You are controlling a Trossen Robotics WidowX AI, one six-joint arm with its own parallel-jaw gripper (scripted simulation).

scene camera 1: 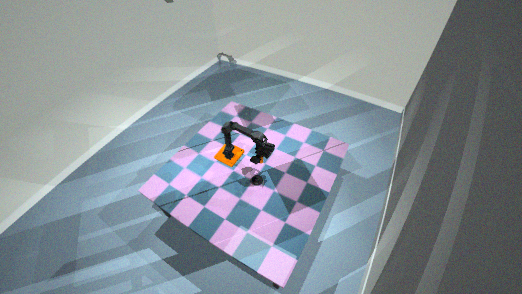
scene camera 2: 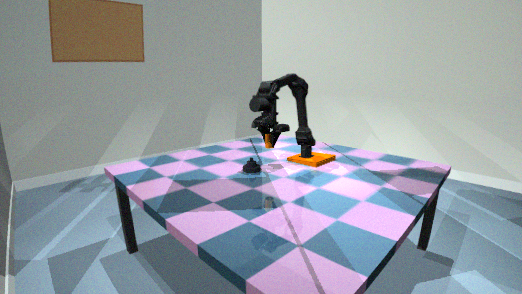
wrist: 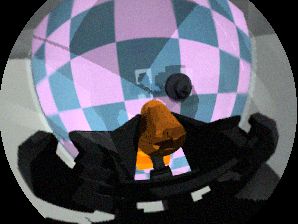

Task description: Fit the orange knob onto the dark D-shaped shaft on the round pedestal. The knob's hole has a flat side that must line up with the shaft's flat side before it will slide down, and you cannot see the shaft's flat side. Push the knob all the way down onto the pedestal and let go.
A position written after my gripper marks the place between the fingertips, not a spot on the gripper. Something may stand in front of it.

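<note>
Gripper state: my gripper (wrist: 154, 115) is carrying an orange knob (wrist: 161, 134).
</note>
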